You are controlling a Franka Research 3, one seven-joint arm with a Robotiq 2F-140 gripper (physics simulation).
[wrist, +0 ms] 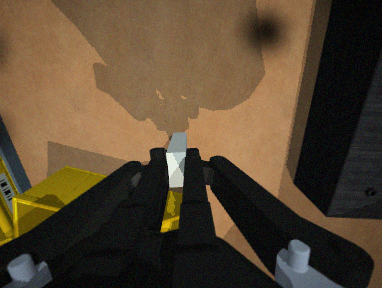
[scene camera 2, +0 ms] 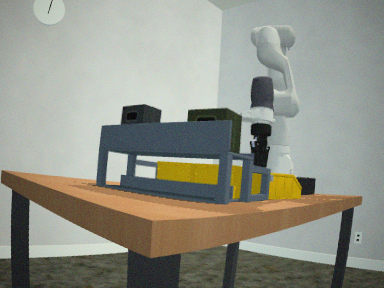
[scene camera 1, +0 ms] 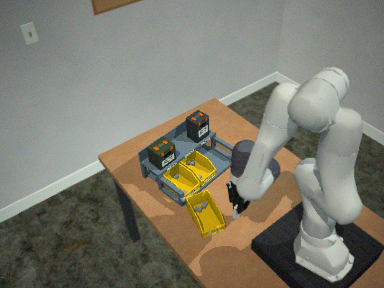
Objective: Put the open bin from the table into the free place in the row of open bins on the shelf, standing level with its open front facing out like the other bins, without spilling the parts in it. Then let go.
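The loose yellow open bin [scene camera 1: 210, 219] [scene camera 2: 285, 187] [wrist: 70, 182] stands upright on the table, turned at an angle in front of the shelf, with grey parts inside in scene camera 1. The blue-grey shelf [scene camera 1: 183, 151] [scene camera 2: 165, 138] holds two yellow bins [scene camera 1: 181, 179] [scene camera 1: 198, 166] side by side on its lower level. The free place [scene camera 1: 219, 159] is at the right end of that row in scene camera 1. My gripper [scene camera 1: 236, 214] [scene camera 2: 260, 164] [wrist: 180, 145] is shut and empty, pointing down beside the loose bin, on its right in scene camera 1.
A dark green box [scene camera 1: 161, 153] [scene camera 2: 220, 116] and a black box [scene camera 1: 198, 126] [scene camera 2: 142, 114] stand on the shelf's upper board. Low end rails flank the lower level. The arm's black base block [scene camera 1: 272, 241] [wrist: 345, 100] is on the table [scene camera 1: 150, 210].
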